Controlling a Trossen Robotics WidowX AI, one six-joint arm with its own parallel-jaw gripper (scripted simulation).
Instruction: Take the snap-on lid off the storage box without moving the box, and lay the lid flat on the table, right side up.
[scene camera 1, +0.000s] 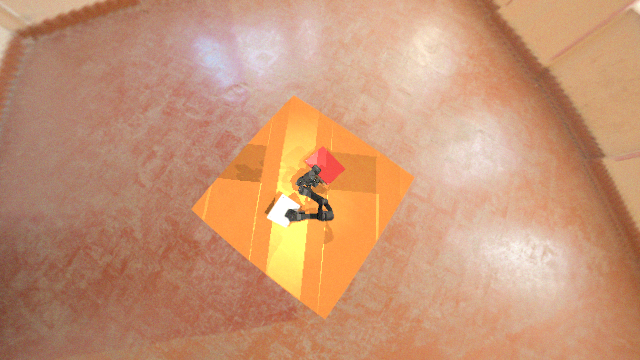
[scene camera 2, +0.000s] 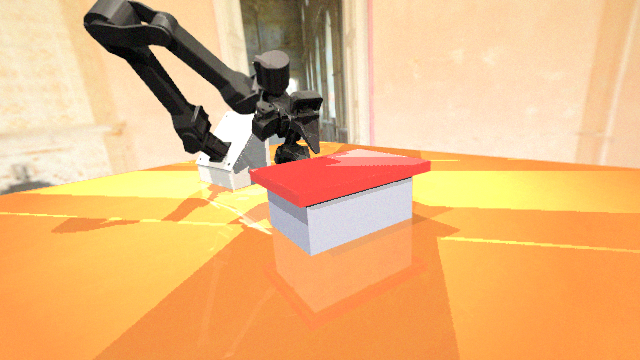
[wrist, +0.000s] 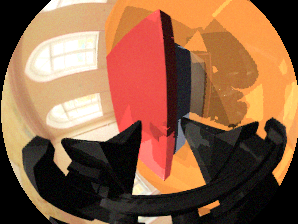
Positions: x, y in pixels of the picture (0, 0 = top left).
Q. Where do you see a red lid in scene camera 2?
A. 304, 182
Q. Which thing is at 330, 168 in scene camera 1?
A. A red lid.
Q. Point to a grey storage box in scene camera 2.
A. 318, 227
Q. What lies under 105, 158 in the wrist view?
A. My gripper.
